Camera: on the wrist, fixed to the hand. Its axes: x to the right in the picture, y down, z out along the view.
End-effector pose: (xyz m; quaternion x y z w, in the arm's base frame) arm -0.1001 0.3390 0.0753 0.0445 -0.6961 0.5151 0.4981
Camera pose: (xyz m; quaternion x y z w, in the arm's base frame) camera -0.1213 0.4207 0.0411 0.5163 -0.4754 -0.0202 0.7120
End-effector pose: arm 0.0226 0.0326 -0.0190 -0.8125 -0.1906 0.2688 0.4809
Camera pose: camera 0.0744 -0.0224 -0.0699 -0.4449 -0.7269 -0.1561 0.4993
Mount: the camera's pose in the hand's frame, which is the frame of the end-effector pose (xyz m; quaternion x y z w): 0.0222 0.0732 -0.0494 -0.0334 -0.0080 -0.7151 0.6982
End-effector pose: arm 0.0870 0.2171 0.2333 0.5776 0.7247 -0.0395 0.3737
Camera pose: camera 0.1248 0.2833 0.2831 -0.1277 0.9173 -0.2752 0.2578
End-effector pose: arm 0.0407 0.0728 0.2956 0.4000 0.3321 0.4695 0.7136
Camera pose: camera -0.0234 0.1239 0.3353 0.0217 0.4965 -0.1746 0.8500
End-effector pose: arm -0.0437 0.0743 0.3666 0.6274 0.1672 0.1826 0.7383
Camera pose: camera -0.0521 0.1384 0.4307 0.2953 0.5534 -0.3999 0.6683
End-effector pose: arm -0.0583 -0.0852 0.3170 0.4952 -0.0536 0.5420 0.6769
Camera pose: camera -0.1298 -0.0398 0.3505 0.3658 0.2932 -0.1114 0.8763
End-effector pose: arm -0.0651 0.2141 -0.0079 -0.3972 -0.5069 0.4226 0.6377
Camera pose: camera -0.0237 0.2551 -0.0779 0.0672 -0.6572 -0.1747 0.7301
